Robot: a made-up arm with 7 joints.
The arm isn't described. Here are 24 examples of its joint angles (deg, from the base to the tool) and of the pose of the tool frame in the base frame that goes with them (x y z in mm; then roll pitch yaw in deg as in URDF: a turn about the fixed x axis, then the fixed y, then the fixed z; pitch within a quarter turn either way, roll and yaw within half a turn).
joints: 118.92 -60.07 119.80 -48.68 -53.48 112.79 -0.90
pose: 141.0 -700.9 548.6 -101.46 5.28 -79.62
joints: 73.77 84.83 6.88 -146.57 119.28 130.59 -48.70
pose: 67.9 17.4 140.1 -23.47 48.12 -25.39
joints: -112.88 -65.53 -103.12 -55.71 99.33 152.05 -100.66
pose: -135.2 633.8 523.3 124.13 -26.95 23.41
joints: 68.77 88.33 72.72 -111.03 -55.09 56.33 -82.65
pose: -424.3 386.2 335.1 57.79 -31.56 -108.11
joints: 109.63 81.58 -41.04 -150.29 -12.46 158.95 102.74
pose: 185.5 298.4 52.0 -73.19 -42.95 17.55
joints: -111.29 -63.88 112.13 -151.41 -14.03 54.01 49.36
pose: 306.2 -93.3 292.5 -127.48 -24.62 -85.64
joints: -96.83 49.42 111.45 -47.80 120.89 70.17 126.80
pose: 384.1 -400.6 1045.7 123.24 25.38 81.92
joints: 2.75 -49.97 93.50 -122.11 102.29 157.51 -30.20
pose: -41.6 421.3 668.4 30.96 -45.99 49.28
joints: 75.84 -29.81 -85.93 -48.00 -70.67 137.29 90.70
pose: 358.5 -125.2 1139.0 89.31 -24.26 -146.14
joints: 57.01 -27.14 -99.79 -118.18 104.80 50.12 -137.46
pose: 489.4 -323.6 605.4 -149.58 -23.07 -145.36
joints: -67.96 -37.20 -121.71 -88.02 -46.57 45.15 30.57
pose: -605.1 179.6 582.9 -54.58 38.50 119.74
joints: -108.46 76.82 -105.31 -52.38 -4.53 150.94 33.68
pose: -463.9 -489.1 607.6 -114.46 -38.46 -87.92
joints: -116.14 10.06 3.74 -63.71 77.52 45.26 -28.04
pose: -151.7 -574.6 909.1 67.22 -29.69 -58.49
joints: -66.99 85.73 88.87 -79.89 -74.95 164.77 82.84
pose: 553.0 -174.9 722.9 74.64 3.75 -75.30
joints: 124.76 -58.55 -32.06 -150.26 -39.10 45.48 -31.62
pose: 28.2 326.1 758.3 19.00 48.38 145.18
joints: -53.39 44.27 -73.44 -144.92 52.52 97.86 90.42
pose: -307.6 -360.4 380.5 -37.81 -12.37 98.93
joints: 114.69 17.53 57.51 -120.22 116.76 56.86 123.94
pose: -577.6 82.3 522.2 -149.19 19.68 -20.87
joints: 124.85 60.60 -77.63 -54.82 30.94 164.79 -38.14
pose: -58.8 633.6 739.5 -83.51 -23.63 151.45
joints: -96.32 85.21 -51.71 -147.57 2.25 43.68 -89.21
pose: -251.2 101.1 201.4 -174.68 53.09 -13.46
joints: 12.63 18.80 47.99 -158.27 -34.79 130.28 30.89
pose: 113.7 459.3 438.3 -13.35 32.74 60.77
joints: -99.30 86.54 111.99 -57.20 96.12 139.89 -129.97
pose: 378.7 -533.5 554.8 148.53 -6.28 -162.09
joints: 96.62 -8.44 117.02 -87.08 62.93 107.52 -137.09
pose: -474.6 -275.5 859.5 -52.38 -26.53 -5.64
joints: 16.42 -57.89 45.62 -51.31 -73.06 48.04 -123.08
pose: -380.3 245.4 1109.6 -80.95 45.45 61.78
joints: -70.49 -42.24 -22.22 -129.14 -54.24 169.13 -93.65
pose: 78.6 -189.8 1011.2 -79.71 43.10 2.57
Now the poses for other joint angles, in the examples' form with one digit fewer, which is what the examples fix.
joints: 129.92 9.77 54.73 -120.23 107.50 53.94 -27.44
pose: -538 -45 563 130.4 -6.4 -155.3
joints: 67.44 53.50 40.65 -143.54 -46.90 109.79 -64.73
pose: -268 378 269 55.9 -6.8 -137.0
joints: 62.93 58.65 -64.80 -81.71 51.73 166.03 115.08
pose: 614 273 658 57.4 19.6 -108.8
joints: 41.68 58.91 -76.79 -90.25 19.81 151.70 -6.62
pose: 688 6 627 -51.3 -30.5 5.8
